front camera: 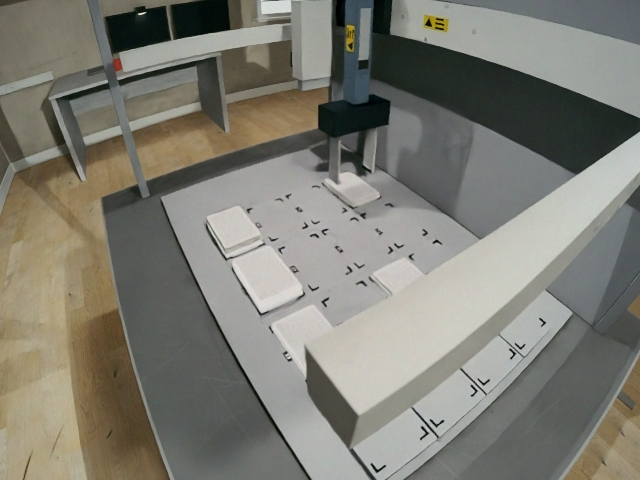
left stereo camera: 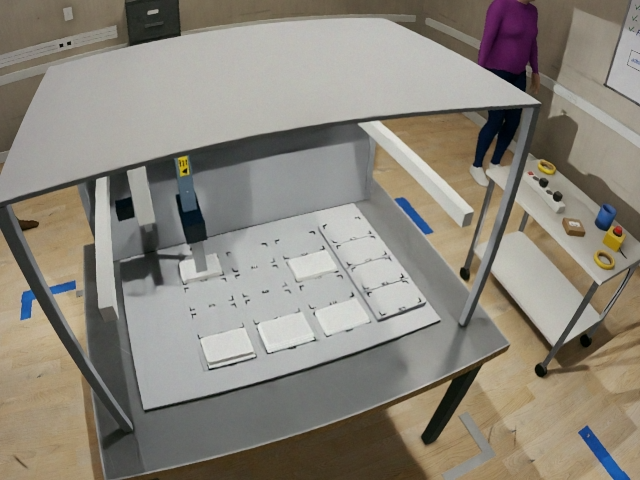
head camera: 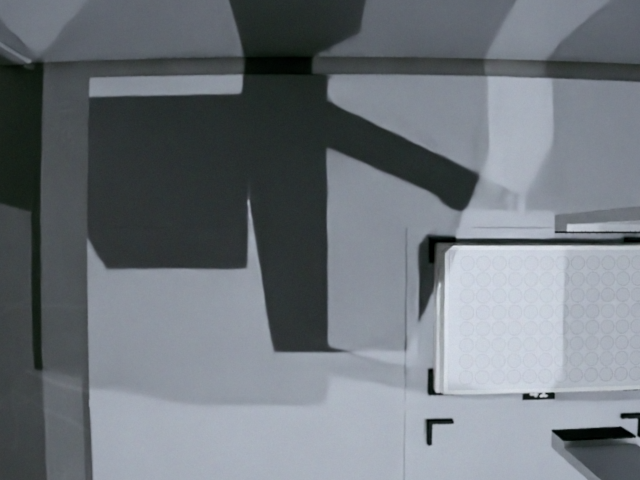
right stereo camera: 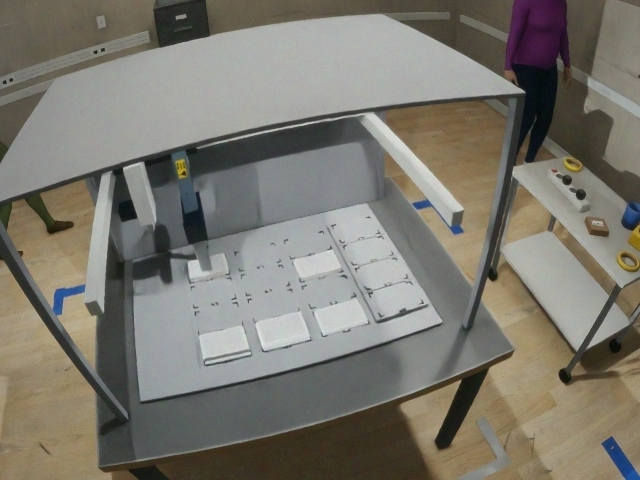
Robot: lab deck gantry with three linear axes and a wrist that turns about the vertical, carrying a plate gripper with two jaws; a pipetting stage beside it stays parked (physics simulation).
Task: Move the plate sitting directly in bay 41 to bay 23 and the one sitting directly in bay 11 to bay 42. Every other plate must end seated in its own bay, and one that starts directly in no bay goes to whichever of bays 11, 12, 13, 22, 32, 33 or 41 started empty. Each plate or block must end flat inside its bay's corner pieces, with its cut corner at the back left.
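Pixels of known places: gripper, between the fingertips: (front camera: 351,175) (left stereo camera: 198,259) (head camera: 589,331) (right stereo camera: 205,258); robot's base, origin of its link: (front camera: 207,226) (left stereo camera: 209,368) (right stereo camera: 205,364).
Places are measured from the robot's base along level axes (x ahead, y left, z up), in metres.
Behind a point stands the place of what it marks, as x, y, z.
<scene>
My gripper (front camera: 353,176) @[0.064, 0.364, 0.045] (head camera: 594,330) @[0.064, 0.364, 0.045] (left stereo camera: 199,260) @[0.064, 0.364, 0.045] (right stereo camera: 203,260) @[0.064, 0.364, 0.045] is open and empty. Its two jaws stand above the front and back sides of the back-left plate (front camera: 356,192) @[0.095, 0.357, 0.014] (head camera: 506,320) @[0.037, 0.364, 0.014] (left stereo camera: 186,272) @[0.018, 0.354, 0.014] (right stereo camera: 194,271) @[0.020, 0.353, 0.015], in bay 41. In the head view that plate lies flat, with its cut corner at the back left; its bay label is partly covered. A two-layer stack (front camera: 233,227) @[0.073, 0.043, 0.027] (left stereo camera: 226,345) @[0.063, 0.040, 0.027] (right stereo camera: 223,342) @[0.065, 0.041, 0.027] stands in bay 11. A thick plate or stack (front camera: 266,276) @[0.240, 0.040, 0.027] (left stereo camera: 285,329) @[0.227, 0.041, 0.027] (right stereo camera: 282,328) @[0.229, 0.040, 0.028] is in bay 12. Bays 23 and 42 hold no plate.
A plate (front camera: 302,328) @[0.366, 0.041, 0.014] (left stereo camera: 341,316) @[0.387, 0.039, 0.014] (right stereo camera: 340,316) @[0.389, 0.039, 0.015] sits in bay 13, another (front camera: 395,274) @[0.357, 0.251, 0.014] (left stereo camera: 311,265) @[0.387, 0.252, 0.014] (right stereo camera: 316,264) @[0.389, 0.255, 0.014] in bay 33. Bays 22 and 32 hold no plate. A raised strip of four bays (front camera: 454,397) @[0.606, 0.159, 0.014] (left stereo camera: 395,299) @[0.555, 0.036, 0.015] lies at the right. The back wall (front camera: 418,139) @[0.130, 0.519, 0.139] (left stereo camera: 310,175) @[0.489, 0.520, 0.145] rises behind.
</scene>
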